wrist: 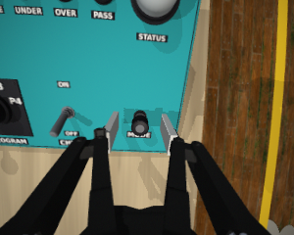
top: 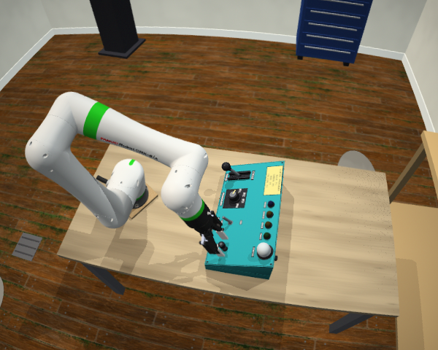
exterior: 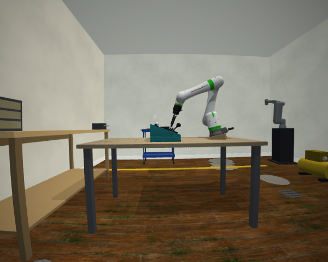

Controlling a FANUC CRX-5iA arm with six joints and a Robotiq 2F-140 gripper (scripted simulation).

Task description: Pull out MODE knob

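Right now the black mode knob is 10 mm ahead of my hand and 20 mm below it. The rest, counted from my hand: check toggle 20 mm behind, 120 mm to the left, 30 mm below; then program rotary selector 30 mm behind, 250 mm to the left, 20 mm below; then teal console 10 mm ahead, 180 mm to the left, 40 mm below.
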